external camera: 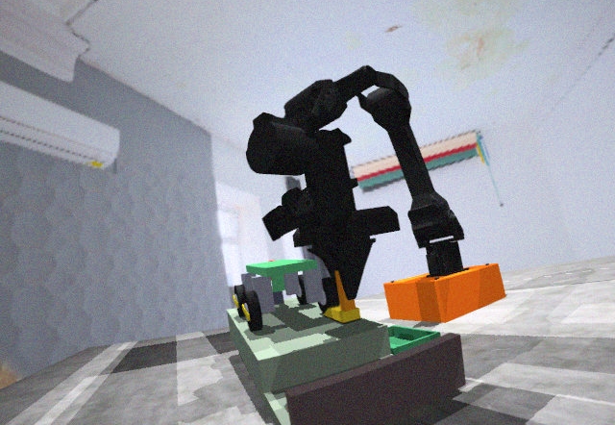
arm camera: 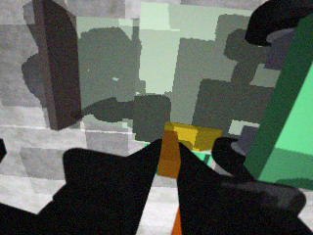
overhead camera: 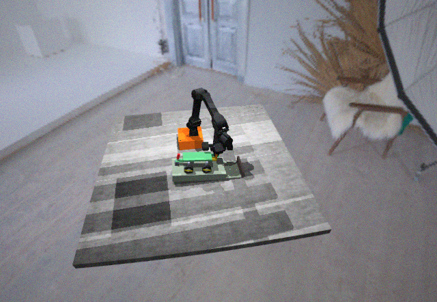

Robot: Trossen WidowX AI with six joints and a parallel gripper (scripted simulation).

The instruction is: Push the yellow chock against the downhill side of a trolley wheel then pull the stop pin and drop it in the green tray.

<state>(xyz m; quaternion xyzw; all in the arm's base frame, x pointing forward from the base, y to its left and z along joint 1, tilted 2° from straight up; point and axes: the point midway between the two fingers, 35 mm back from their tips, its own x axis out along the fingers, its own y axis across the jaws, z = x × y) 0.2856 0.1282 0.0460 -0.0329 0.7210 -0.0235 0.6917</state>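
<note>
The yellow chock is 20 mm to the right of my gripper tip and 10 mm below it. Round my gripper tip: brown end wall: 150 mm to the left, 60 mm below, 50 mm ahead; then pale green ramp: 120 mm to the right, 60 mm ahead, 40 mm below; then trolley: 120 mm to the right, 60 mm ahead, 20 mm above.
</note>
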